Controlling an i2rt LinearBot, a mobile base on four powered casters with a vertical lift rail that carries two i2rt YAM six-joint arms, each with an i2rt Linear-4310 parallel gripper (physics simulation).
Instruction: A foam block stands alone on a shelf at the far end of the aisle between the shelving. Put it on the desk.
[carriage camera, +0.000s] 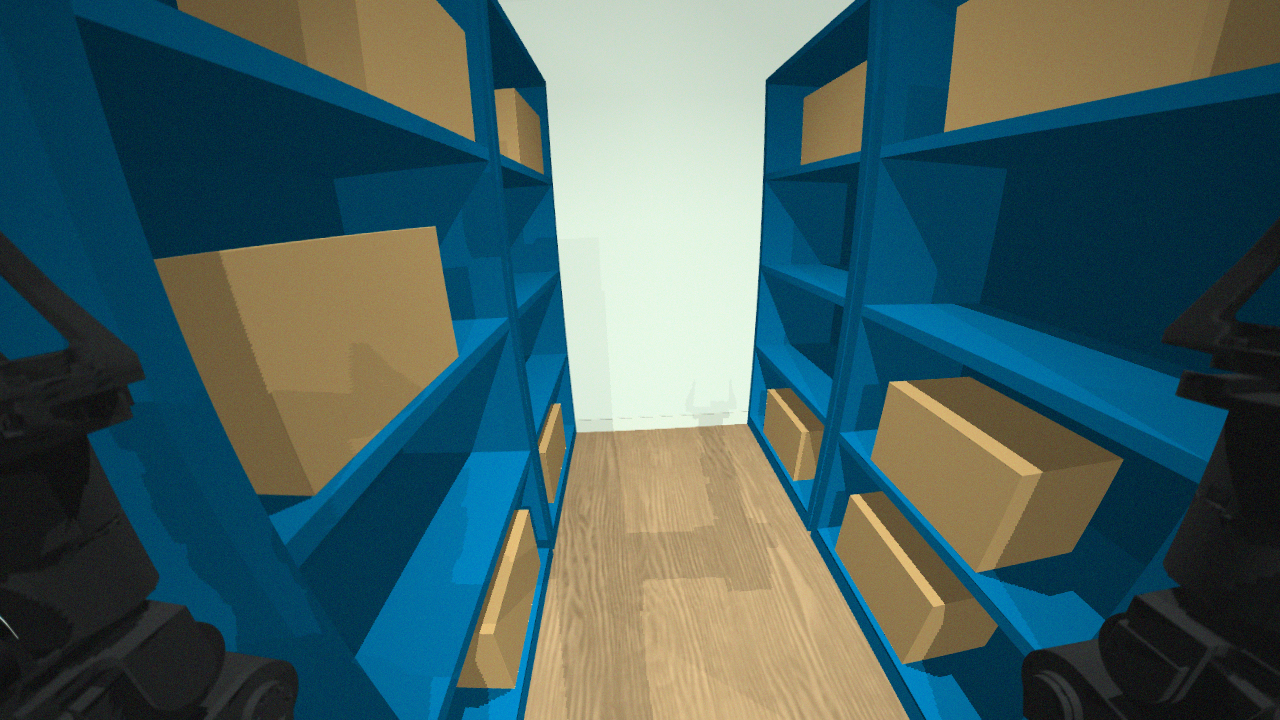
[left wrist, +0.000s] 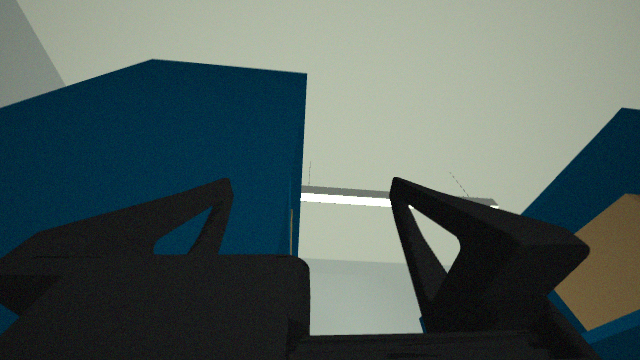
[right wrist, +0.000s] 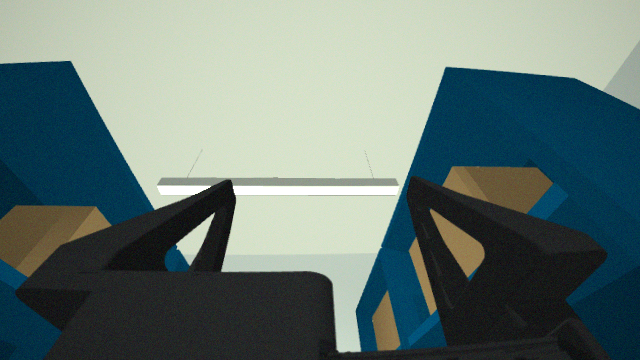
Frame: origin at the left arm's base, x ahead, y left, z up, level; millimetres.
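Seen in the pictures: left gripper, fingertip midpoint: (left wrist: 311, 186); right gripper, fingertip midpoint: (right wrist: 321, 187).
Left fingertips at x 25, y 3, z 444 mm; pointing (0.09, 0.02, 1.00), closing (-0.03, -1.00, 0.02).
A point is followed by its place in that frame.
No foam block and no desk can be made out in these views. Blue shelving stands on both sides of the aisle, the left unit (carriage camera: 517, 295) {x 1298, y 157, z 148 mm} and the right unit (carriage camera: 868, 223) {x 1055, y -982, z 391 mm} in the carriage view. My left gripper (left wrist: 311, 186) {x 25, y 3, z 444 mm} is open, with no object between its fingers, and tilts up toward the ceiling. My right gripper (right wrist: 321, 187) {x 31, y -638, z 441 mm} is open in the same way. In the carriage view, dark parts of the two arms show at the left and right edges, in front of the shelving.
Cardboard boxes stand on the shelves, among them a large one (carriage camera: 349, 358) {x 336, y 68, z 267 mm} at the left and two (carriage camera: 948, 474) {x 585, y -1028, z -154 mm} (carriage camera: 895, 582) {x 613, y -1026, z -570 mm} at the lower right. The wooden floor (carriage camera: 680, 555) {x 1004, y -428, z -843 mm} runs to a pale wall (carriage camera: 662, 223) {x 1993, y -410, z 364 mm}. A ceiling lamp (left wrist: 345, 199) {x 784, y -172, z 1235 mm} (right wrist: 310, 190) {x 808, y -617, z 1235 mm} hangs above.
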